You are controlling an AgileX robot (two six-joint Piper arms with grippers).
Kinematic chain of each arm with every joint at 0, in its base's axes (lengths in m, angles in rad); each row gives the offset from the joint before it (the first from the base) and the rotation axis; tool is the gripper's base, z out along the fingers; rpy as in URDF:
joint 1: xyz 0 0 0.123 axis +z
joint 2: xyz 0 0 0 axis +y
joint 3: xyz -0.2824 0 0.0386 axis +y
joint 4: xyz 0.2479 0 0.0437 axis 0.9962 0 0.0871
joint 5: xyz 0 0 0 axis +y
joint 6: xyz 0.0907 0 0.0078 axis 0.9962 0 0.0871
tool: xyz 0 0 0 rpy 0 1.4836 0
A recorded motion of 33 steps. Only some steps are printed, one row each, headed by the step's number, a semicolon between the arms.
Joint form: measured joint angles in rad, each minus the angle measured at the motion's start. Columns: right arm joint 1, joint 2, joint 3, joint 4, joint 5, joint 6; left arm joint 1, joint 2, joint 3, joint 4, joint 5, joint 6.
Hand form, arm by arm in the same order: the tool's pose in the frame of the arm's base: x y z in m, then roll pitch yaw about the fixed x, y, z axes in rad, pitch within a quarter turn. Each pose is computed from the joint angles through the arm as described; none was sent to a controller.
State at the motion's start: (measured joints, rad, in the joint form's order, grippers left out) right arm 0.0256 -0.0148 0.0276 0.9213 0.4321 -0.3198; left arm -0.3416 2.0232 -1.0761 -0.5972 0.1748 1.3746
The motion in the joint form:
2: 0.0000 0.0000 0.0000 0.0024 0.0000 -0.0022; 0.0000 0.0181 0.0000 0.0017 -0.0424 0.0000
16: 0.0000 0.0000 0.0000 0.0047 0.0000 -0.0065; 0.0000 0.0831 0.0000 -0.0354 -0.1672 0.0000
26: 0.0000 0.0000 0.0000 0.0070 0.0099 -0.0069; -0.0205 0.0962 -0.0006 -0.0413 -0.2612 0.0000
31: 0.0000 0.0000 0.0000 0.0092 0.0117 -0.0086; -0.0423 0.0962 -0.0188 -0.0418 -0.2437 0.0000
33: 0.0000 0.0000 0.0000 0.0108 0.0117 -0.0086; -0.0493 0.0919 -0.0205 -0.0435 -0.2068 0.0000
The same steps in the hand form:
2: 0.0488 0.0318 0.1811 1.8824 0.9260 2.1952; 0.3646 -0.1369 0.1024 2.7491 0.4486 1.9039
16: 0.0488 0.0318 0.1812 1.8820 0.9282 2.1958; 0.3723 -0.1329 0.0820 2.6934 0.4464 1.9532
26: 0.0484 0.0325 0.1807 1.8887 0.9238 2.2093; 0.3760 -0.1375 0.0812 2.6099 0.4569 1.9335
31: 0.0484 0.0327 0.1807 1.8888 0.9231 2.2114; 0.3760 -0.1479 0.0844 2.6129 0.4662 1.9074
33: 0.0483 0.0327 0.1807 1.8873 0.9218 2.2103; 0.3729 -0.1519 0.0848 2.6466 0.4647 1.9037

